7 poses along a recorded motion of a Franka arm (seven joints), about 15 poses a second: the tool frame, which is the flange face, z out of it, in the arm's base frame.
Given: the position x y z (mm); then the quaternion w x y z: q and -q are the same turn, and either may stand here.
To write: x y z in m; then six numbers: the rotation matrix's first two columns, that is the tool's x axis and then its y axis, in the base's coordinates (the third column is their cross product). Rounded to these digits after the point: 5 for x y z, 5 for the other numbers.
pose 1, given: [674.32 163.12 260.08 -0.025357 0.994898 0.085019 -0.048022]
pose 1, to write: [0.67432 0.16312 0.26008 0.98093 0.17161 -0.09124 0.16674 -0.98426 -0.05862]
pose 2, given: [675.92 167.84 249.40 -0.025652 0.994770 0.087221 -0.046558]
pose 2, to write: [0.67592 0.16784 0.24940 0.98045 0.17592 -0.08815 0.17114 -0.98347 -0.05916]
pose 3, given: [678.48 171.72 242.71 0.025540 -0.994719 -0.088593 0.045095]
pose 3, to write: [0.67848 0.17172 0.24271 0.98024 0.17855 -0.08519 0.17395 -0.98300 -0.05880]
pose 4, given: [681.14 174.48 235.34 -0.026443 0.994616 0.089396 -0.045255]
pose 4, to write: [0.68114 0.17448 0.23534 0.97992 0.18022 -0.08529 0.17544 -0.98262 -0.06069]
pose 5, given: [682.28 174.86 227.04 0.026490 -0.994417 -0.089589 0.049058]
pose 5, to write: [0.68228 0.17486 0.22704 0.97913 0.18078 -0.09282 0.17558 -0.98254 -0.06147]
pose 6, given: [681.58 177.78 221.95 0.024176 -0.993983 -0.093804 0.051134]
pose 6, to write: [0.68158 0.17778 0.22195 0.97717 0.18895 -0.09712 0.18401 -0.98123 -0.05765]
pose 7, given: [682.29 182.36 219.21 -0.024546 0.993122 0.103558 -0.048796]
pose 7, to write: [0.68229 0.18236 0.21921 0.97379 0.20809 -0.09184 0.20330 -0.97735 -0.05886]
